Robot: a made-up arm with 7 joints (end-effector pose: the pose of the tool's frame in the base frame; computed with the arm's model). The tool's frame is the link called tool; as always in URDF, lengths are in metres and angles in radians.
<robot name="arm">
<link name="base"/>
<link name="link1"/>
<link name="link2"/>
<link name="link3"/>
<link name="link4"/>
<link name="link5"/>
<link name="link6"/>
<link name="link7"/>
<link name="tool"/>
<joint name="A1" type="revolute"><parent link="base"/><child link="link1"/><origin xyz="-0.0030 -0.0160 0.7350" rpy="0.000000 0.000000 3.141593"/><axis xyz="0 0 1"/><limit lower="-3.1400" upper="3.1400"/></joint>
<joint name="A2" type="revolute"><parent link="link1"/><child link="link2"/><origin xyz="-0.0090 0.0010 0.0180" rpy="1.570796 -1.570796 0.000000"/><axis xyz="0 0 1"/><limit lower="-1.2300" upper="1.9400"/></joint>
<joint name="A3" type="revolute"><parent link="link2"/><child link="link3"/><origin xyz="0.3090 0.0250 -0.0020" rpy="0.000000 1.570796 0.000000"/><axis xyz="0 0 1"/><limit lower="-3.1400" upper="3.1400"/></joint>
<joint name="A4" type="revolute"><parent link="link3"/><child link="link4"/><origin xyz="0.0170 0.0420 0.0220" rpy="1.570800 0.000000 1.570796"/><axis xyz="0 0 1"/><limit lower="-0.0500" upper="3.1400"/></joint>
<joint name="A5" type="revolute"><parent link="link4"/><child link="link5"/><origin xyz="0.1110 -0.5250 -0.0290" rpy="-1.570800 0.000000 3.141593"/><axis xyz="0 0 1"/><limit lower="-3.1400" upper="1.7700"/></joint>
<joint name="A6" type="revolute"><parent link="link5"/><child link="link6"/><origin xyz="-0.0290 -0.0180 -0.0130" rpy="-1.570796 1.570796 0.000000"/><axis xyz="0 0 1"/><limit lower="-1.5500" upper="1.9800"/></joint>
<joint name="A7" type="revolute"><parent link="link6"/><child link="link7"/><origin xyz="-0.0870 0.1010 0.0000" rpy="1.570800 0.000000 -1.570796"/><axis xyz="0 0 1"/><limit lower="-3.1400" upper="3.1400"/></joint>
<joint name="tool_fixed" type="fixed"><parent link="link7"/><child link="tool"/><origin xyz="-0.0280 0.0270 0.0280" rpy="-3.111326 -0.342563 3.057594"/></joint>
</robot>
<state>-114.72 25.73 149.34 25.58 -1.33 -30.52 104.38</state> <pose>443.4 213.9 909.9 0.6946 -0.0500 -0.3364 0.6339</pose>
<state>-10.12 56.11 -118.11 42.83 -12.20 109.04 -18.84</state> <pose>-245.3 -366.9 841.5 0.3226 0.5389 -0.7454 0.2235</pose>
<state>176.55 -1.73 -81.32 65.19 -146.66 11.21 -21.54</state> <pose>-156.3 610.2 817.7 0.5088 0.5259 -0.5263 0.4331</pose>
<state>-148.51 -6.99 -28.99 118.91 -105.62 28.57 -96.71</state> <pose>-514.7 -52.6 1539.9 0.3052 0.9041 -0.0918 0.2845</pose>
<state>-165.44 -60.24 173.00 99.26 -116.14 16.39 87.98</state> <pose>740.8 238.5 442.3 -0.2774 -0.2002 0.2758 0.8983</pose>
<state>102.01 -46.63 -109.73 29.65 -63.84 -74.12 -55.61</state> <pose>427.8 102.6 800.1 -0.0943 -0.7694 0.3756 0.5081</pose>
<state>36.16 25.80 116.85 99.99 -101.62 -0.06 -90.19</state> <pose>-387.5 350.5 1379.4 0.2198 0.8777 -0.1804 0.3858</pose>
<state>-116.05 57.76 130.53 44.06 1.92 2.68 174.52</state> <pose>518.1 -91.6 1065.6 -0.6972 -0.3632 0.6151 0.0612</pose>
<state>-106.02 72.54 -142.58 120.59 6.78 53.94 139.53</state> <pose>-462.2 -498.9 1402.9 0.8087 0.3262 0.2657 0.4111</pose>
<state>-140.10 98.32 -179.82 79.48 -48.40 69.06 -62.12</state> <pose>-291.9 -263.4 1361.4 -0.5402 -0.5437 0.2098 0.6071</pose>
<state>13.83 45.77 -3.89 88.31 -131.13 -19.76 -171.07</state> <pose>695.2 250.6 526.9 0.2768 -0.0069 -0.2528 0.9270</pose>
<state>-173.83 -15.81 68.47 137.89 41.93 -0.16 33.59</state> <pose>46.5 -240.9 1730.2 -0.2641 -0.8567 -0.3415 0.2823</pose>
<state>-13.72 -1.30 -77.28 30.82 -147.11 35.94 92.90</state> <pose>112.3 -490.9 547.9 -0.4585 0.1473 -0.3701 0.7944</pose>
